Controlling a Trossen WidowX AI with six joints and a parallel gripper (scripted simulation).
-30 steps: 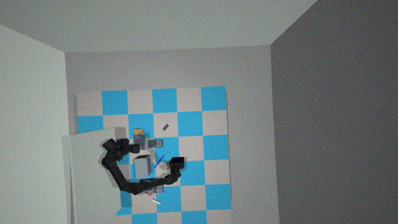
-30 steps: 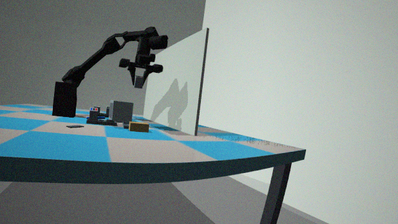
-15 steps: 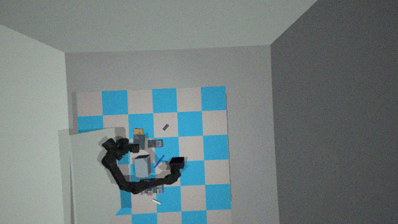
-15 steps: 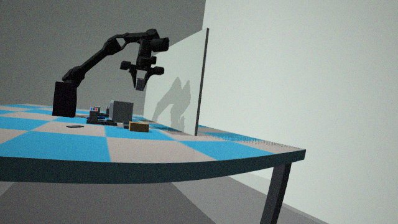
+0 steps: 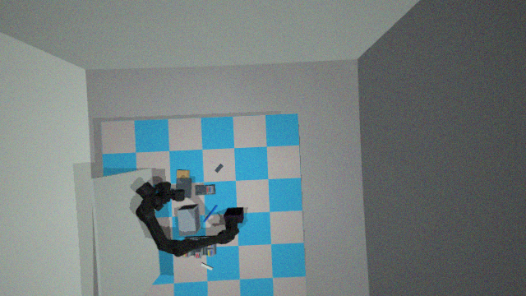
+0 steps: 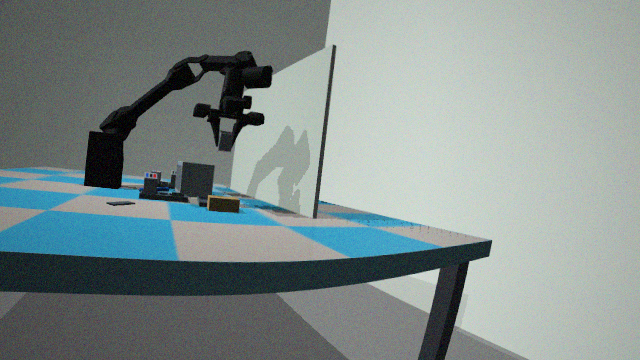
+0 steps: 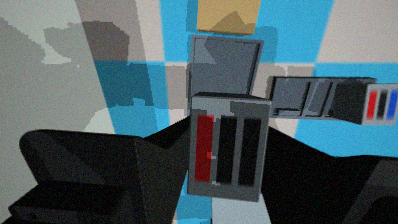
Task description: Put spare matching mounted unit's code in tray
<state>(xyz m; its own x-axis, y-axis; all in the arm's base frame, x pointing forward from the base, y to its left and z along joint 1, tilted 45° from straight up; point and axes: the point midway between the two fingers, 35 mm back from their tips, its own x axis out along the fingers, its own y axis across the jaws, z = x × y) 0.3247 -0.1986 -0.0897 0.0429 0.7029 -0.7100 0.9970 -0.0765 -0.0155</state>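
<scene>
The flat grey tray is 140 mm below my gripper tip. Round my gripper tip: grey rack 150 mm behind, 140 mm below, 30 mm to the left; tall white panel 200 mm to the left, 200 mm ahead, 80 mm above.
</scene>
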